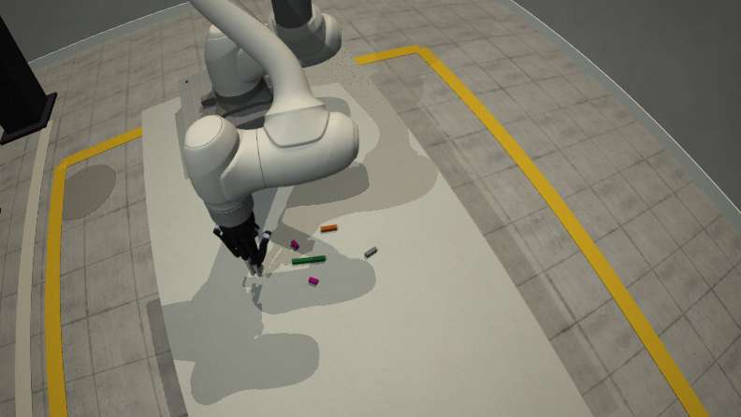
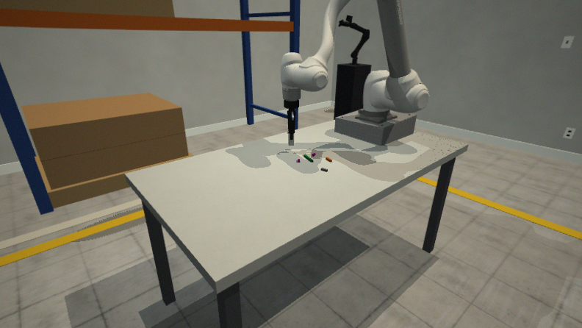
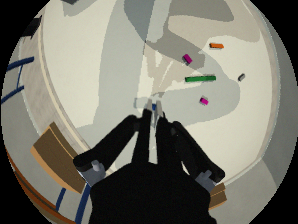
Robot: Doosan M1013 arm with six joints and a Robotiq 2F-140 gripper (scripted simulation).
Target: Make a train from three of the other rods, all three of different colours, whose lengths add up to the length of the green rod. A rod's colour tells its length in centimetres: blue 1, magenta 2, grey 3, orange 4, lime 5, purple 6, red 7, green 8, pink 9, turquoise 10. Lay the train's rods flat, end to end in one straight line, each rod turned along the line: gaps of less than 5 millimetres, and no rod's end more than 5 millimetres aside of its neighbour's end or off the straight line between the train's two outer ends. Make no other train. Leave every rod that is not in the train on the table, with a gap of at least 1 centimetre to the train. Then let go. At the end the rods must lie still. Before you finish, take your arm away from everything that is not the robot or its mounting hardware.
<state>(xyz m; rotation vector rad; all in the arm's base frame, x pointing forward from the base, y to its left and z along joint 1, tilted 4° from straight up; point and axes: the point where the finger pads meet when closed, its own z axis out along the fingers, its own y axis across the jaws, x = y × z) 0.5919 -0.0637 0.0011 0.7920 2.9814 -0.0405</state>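
My hand is 1 cm short of the grey rod, 27 cm to the right of it and 7 cm above it. The rest, counted from my hand: green rod: 1 cm behind, 12 cm to the left, 7 cm below; orange rod: 8 cm behind, 20 cm to the left, 7 cm below; small blue rod: 3 cm below.
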